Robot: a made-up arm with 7 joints. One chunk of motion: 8 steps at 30 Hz.
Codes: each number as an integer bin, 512 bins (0 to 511) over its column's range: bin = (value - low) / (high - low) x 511, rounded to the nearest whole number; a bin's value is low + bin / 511 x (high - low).
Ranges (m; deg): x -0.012..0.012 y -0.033..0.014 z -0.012..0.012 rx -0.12..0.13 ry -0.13..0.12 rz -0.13..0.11
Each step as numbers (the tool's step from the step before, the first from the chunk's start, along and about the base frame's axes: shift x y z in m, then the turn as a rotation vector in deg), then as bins.
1 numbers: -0.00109 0.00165 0.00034 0.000 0.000 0.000
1 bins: 232 377 263 245 266 277
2 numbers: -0.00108 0.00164 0.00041 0.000 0.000 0.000
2 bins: 233 377 264 245 266 277
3 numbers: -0.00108 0.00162 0.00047 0.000 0.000 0.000
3 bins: 233 376 266 245 266 277
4 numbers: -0.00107 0.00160 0.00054 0.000 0.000 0.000
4 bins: 233 376 267 245 266 277
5 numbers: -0.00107 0.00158 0.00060 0.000 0.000 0.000
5 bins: 233 376 268 245 266 277
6 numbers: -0.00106 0.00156 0.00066 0.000 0.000 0.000
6 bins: 233 376 270 245 266 277
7 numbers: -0.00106 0.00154 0.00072 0.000 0.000 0.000
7 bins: 233 376 271 245 266 277
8 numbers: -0.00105 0.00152 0.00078 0.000 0.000 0.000
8 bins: 233 375 272 245 266 277
